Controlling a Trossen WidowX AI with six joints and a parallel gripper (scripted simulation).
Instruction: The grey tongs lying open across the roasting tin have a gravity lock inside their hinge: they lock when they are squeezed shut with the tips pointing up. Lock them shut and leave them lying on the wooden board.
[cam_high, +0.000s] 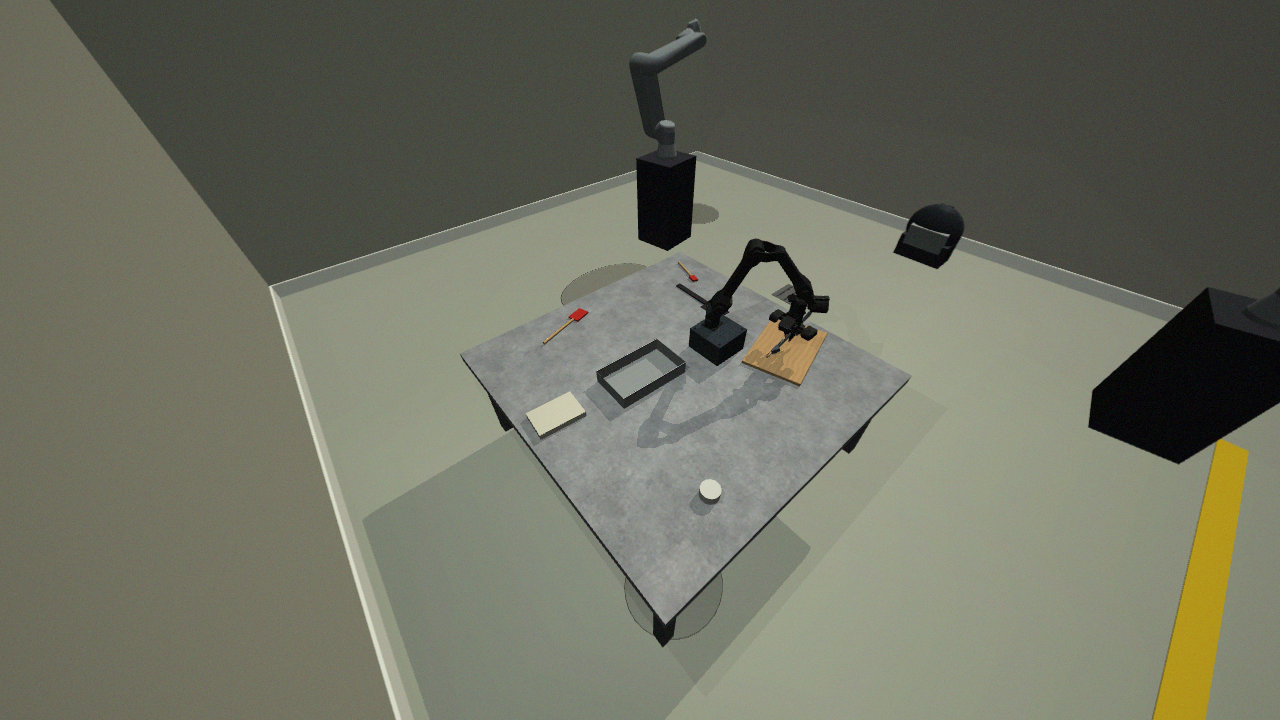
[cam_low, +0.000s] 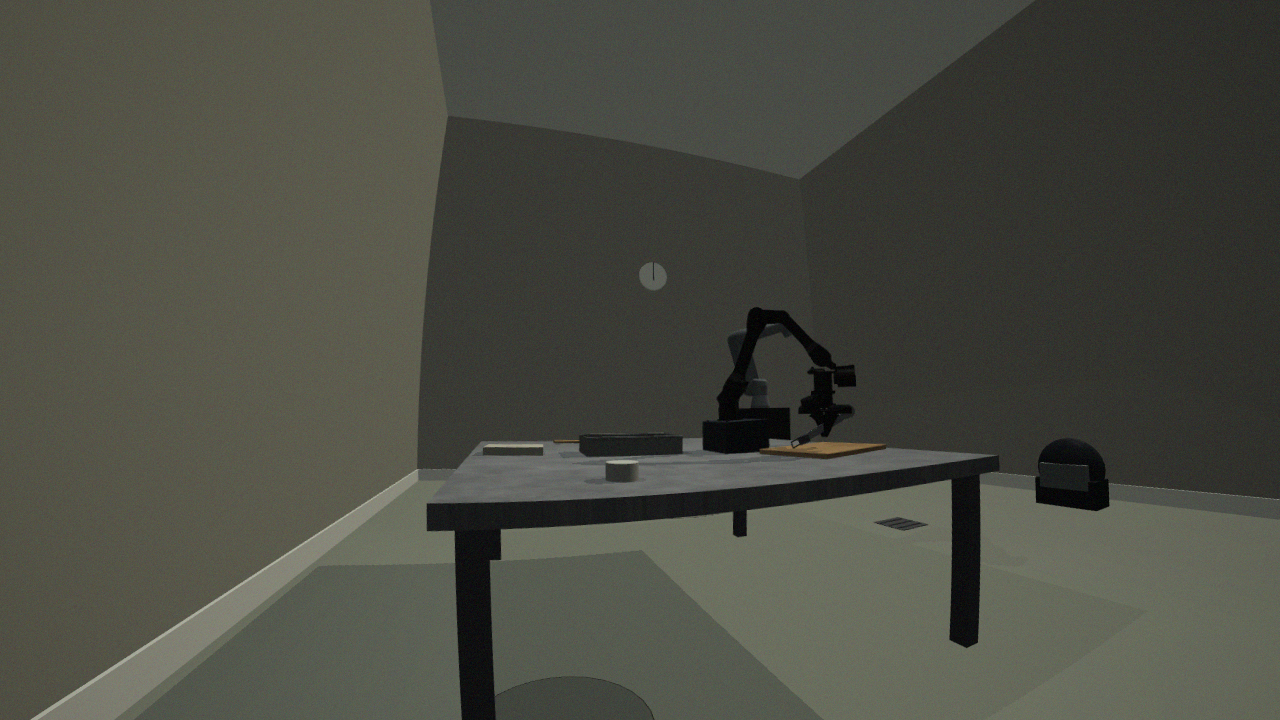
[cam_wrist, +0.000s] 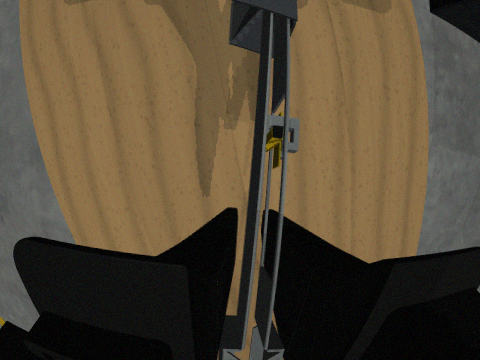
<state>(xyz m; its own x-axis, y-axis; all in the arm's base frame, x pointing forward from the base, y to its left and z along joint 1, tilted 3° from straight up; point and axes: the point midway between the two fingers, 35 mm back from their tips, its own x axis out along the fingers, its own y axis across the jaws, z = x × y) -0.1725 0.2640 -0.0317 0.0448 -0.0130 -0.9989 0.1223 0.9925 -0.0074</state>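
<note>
The yellow piece is 3 cm ahead of my gripper tip, 2 cm above it and 1 cm to the right of it. Round my gripper tip: roasting tin: 51 cm ahead, 35 cm to the right, 2 cm below; wooden board: 4 cm below; dark bar: 46 cm to the right, 5 cm behind, 4 cm below.
</note>
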